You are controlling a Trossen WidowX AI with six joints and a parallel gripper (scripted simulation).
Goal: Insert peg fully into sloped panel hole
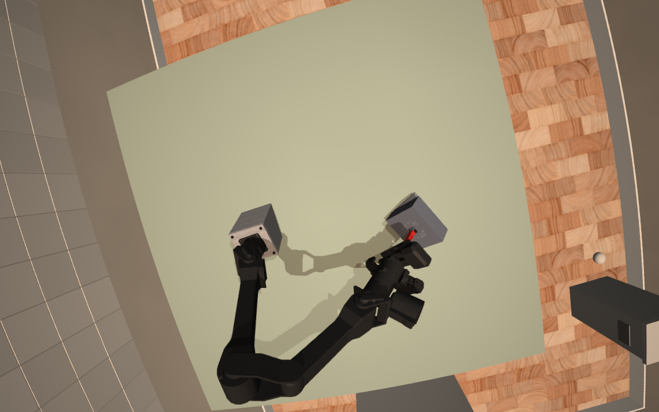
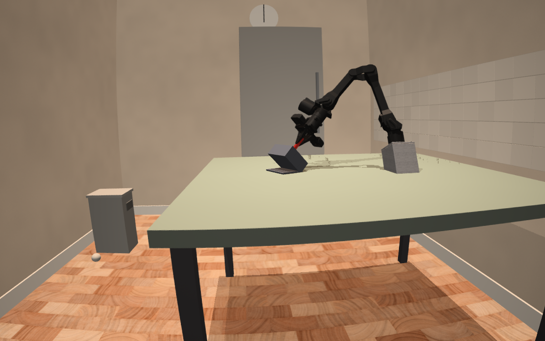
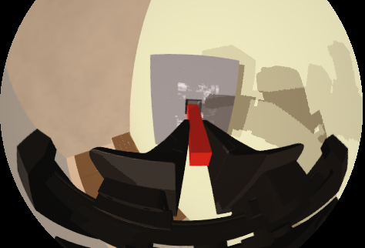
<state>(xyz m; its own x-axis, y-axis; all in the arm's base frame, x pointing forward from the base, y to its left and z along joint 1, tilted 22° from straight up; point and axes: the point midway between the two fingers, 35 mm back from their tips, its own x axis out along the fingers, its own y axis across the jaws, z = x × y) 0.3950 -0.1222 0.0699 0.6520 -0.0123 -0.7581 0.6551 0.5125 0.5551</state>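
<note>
Now: the red peg 20 mm ahead of my hand, 10 mm to the left of it and 20 mm below it.
</note>
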